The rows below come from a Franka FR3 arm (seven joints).
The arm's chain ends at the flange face. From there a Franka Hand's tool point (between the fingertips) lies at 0.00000 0.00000 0.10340 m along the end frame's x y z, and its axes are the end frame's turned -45 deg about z.
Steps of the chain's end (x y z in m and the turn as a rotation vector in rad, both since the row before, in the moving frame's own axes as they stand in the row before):
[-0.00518, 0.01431, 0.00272, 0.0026, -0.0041, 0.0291]
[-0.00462, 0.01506, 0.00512, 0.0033, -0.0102, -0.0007]
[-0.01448, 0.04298, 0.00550, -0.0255, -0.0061, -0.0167]
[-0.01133, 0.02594, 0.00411, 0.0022, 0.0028, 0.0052]
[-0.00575, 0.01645, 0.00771, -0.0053, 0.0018, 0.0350]
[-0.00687, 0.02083, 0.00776, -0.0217, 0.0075, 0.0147]
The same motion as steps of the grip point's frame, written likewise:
[-0.01388, 0.00596, 0.00272, 0.0047, -0.0011, 0.0291]
[-0.01442, 0.00640, 0.00511, 0.0095, -0.0049, -0.0007]
[-0.04293, 0.02159, 0.00546, -0.0137, -0.0223, -0.0167]
[-0.02599, 0.01038, 0.00411, -0.0004, 0.0035, 0.0052]
[-0.01596, 0.00808, 0.00771, -0.0050, -0.0025, 0.0350]
[-0.02064, 0.01200, 0.00773, -0.0206, -0.0100, 0.0147]

